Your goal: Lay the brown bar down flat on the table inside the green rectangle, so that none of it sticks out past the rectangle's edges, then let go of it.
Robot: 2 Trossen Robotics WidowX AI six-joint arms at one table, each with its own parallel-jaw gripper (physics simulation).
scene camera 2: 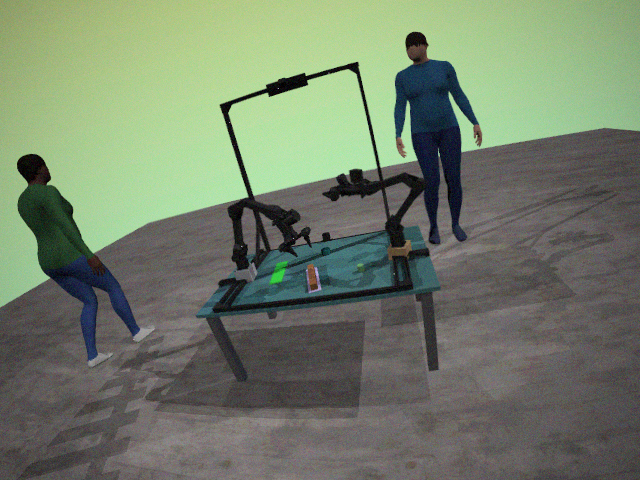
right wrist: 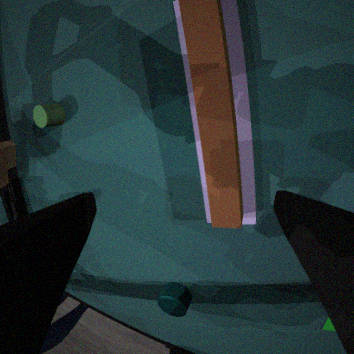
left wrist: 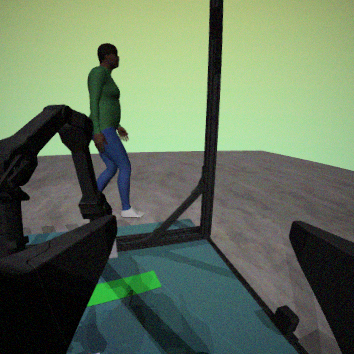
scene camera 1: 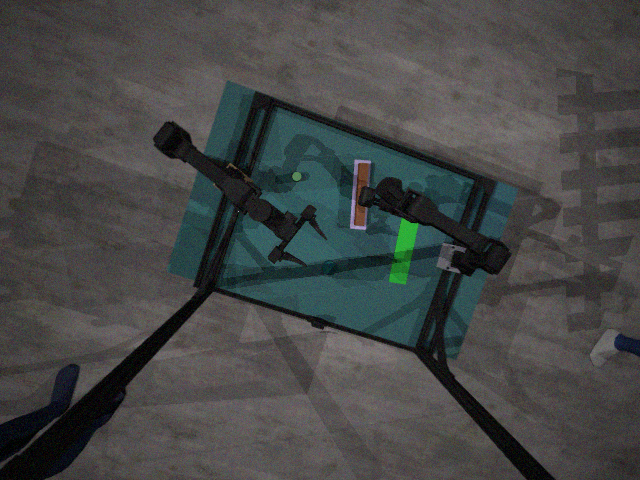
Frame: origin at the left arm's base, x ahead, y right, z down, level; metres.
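Seen in the pictures: left gripper, fingertip midpoint: (scene camera 2: 326, 191) (left wrist: 203, 226) (scene camera 1: 316, 252); right gripper, fingertip midpoint: (scene camera 2: 304, 252) (right wrist: 185, 200); left arm's base at its link origin: (scene camera 2: 398, 244); right arm's base at its link origin: (scene camera 2: 243, 267) (scene camera 1: 460, 260).
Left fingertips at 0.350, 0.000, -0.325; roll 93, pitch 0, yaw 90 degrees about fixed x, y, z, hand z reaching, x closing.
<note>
Pixels of each thing's middle, then the offset from my left fingertips to it, as dx, dy, dz. "spot": a spot on its surface instead.
- brown bar at the middle of its body: (right wrist: 217, 120) (scene camera 1: 361, 194) (scene camera 2: 312, 276) +0.048, -0.265, +0.374
- lilac strip at a spot on its surface: (scene camera 1: 355, 209) spot: +0.065, -0.207, +0.372
- light green cylinder at the middle of its body: (right wrist: 48, 114) (scene camera 1: 296, 176) (scene camera 2: 360, 267) -0.187, -0.163, +0.374
- dark teal cylinder at the middle of its body: (right wrist: 174, 299) (scene camera 1: 329, 267) (scene camera 2: 325, 251) +0.126, +0.033, +0.376
The brown bar (scene camera 1: 363, 178) (scene camera 2: 312, 277) (right wrist: 215, 125) rests lengthwise on a lilac strip (scene camera 1: 354, 209) (right wrist: 246, 165), whose edges show around it. The green rectangle (scene camera 1: 404, 245) (scene camera 2: 279, 272) (left wrist: 130, 286) (right wrist: 330, 326) is bare where visible, to the right of the bar in scene camera 1. My right gripper (scene camera 2: 303, 250) (right wrist: 185, 200) is open and empty above the table, near the bar; in scene camera 1 its arm covers part of the bar and its fingertips are hidden. My left gripper (scene camera 1: 316, 252) (scene camera 2: 328, 196) (left wrist: 203, 226) is open and empty, high above the table.
A light green cylinder (scene camera 1: 296, 176) (scene camera 2: 360, 267) (right wrist: 49, 115) stands left of the bar in scene camera 1. A dark teal cylinder (scene camera 1: 329, 266) (scene camera 2: 325, 251) (right wrist: 174, 299) is near the table's lower edge there. Black rails and frame posts border the table. Two people stand nearby.
</note>
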